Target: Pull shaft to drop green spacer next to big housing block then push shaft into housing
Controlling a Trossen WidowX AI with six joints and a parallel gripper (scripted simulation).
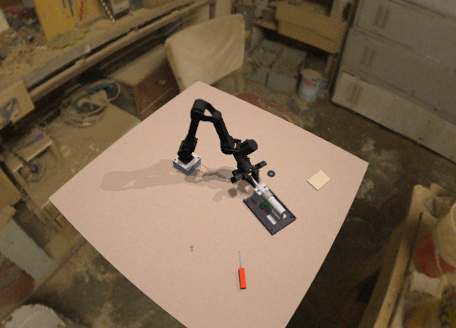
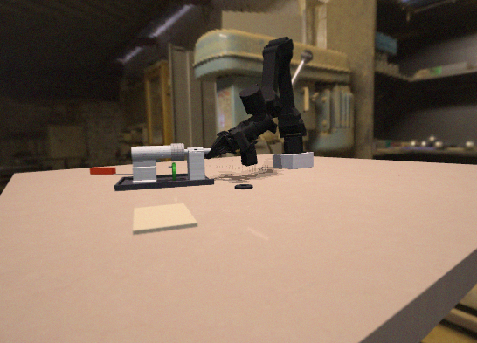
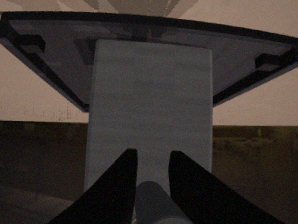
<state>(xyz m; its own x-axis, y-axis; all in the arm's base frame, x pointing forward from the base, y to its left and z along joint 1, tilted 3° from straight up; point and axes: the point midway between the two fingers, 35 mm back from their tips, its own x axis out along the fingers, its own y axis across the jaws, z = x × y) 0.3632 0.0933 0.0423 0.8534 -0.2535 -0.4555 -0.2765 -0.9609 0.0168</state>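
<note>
Now: the grey shaft 5 cm ahead of my gripper tip, 2 cm above it and 1 cm to the right of it. The rest, counted from my gripper tip: tan square pad 30 cm to the left, 21 cm ahead, 6 cm below; black washer 16 cm to the left, 6 cm below, 2 cm behind; green spacer 8 cm ahead, 3 cm below, 2 cm to the right.
</note>
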